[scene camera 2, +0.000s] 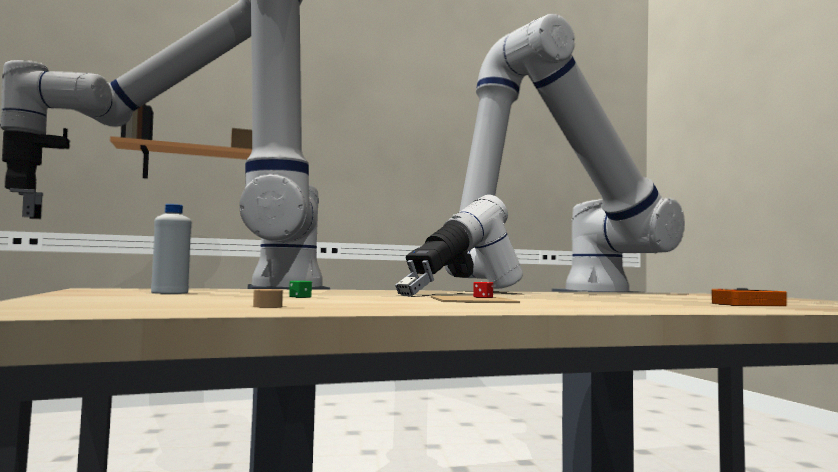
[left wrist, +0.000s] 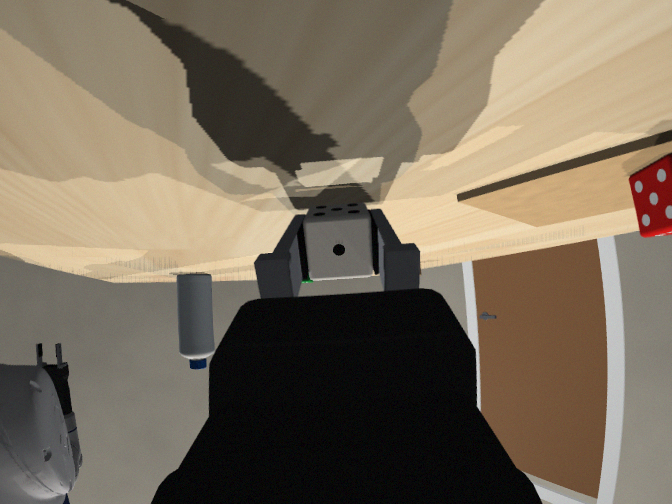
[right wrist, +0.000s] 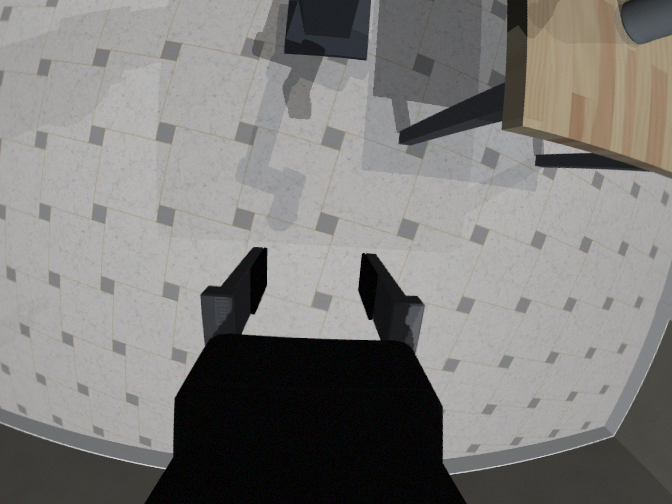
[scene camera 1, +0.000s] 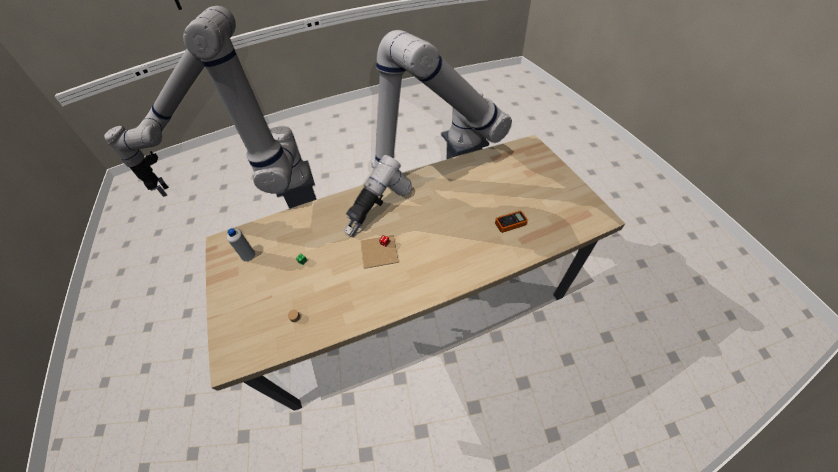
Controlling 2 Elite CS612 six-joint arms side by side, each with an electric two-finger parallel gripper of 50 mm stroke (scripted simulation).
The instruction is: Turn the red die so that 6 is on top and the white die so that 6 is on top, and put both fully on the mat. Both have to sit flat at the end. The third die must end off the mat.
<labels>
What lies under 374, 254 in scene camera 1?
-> A brown mat.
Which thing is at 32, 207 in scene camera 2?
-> The right gripper.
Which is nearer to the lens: the white die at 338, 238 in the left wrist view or the grey bottle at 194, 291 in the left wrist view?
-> The white die.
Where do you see an orange multimeter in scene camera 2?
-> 741, 296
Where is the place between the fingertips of the right gripper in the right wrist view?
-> At 313, 269
</labels>
